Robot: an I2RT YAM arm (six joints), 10 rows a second.
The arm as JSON. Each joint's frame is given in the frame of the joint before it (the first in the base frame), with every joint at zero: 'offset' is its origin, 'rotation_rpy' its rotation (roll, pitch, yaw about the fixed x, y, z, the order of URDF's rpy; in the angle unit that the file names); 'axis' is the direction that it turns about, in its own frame. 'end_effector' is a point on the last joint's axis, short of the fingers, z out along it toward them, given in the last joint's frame.
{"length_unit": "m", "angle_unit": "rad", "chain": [
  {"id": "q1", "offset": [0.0, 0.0, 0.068], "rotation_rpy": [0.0, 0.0, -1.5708], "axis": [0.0, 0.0, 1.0]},
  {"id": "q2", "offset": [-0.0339, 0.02, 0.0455], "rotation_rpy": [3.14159, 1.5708, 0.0], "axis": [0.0, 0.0, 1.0]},
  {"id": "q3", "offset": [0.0, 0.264, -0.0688], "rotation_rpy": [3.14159, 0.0, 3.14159], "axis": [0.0, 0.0, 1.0]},
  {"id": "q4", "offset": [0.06, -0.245, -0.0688], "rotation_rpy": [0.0, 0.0, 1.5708], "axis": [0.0, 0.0, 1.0]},
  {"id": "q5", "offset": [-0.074, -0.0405, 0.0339], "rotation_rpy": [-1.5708, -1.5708, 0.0], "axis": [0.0, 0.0, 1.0]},
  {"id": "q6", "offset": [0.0, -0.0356, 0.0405], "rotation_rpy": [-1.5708, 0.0, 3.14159], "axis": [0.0, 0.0, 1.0]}
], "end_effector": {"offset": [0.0, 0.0, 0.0], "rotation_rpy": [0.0, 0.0, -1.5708]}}
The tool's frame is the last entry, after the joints.
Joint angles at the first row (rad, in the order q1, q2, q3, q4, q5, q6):
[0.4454, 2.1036, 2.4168, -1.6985, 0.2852, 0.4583]
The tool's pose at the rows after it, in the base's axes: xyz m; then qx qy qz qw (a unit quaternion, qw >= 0):
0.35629, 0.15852, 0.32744, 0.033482, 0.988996, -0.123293, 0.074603
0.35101, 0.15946, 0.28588, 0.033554, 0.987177, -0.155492, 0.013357
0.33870, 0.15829, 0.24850, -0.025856, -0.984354, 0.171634, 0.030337
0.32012, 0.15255, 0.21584, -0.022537, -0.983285, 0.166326, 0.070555
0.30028, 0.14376, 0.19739, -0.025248, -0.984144, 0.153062, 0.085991
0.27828, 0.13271, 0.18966, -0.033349, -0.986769, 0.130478, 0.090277
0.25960, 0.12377, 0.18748, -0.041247, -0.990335, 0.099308, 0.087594
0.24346, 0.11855, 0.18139, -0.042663, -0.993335, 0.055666, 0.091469
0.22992, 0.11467, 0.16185, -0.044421, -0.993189, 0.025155, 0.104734
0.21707, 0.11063, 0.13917, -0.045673, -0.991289, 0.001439, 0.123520
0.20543, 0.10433, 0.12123, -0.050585, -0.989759, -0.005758, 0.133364
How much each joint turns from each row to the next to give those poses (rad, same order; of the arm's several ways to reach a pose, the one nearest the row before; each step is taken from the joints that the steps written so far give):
[-0.0008, -0.0011, -0.1705, 0.0034, 0.0034, 0.0512]
[0.0080, -0.0084, -0.1888, 0.0351, -0.0008, 0.0293]
[0.0103, -0.0282, -0.1988, 0.0748, -0.0141, 0.0073]
[0.0042, -0.0443, -0.2006, 0.0904, -0.0484, -0.0004]
[-0.0007, -0.0648, -0.1679, 0.0893, -0.0386, 0.0004]
[-0.0050, -0.0893, -0.1503, 0.0762, -0.0442, 0.0034]
[-0.0054, -0.0874, -0.1152, 0.0637, -0.0523, 0.0012]
[-0.0015, -0.0682, -0.1026, 0.0703, -0.0797, -0.0092]
[0.0004, -0.0233, -0.1102, 0.0926, -0.0664, -0.0031]
[-0.0004, 0.0004, -0.1034, 0.0927, -0.0595, -0.0045]
[-0.0057, 0.0000, -0.0870, 0.0760, -0.0217, 0.0011]

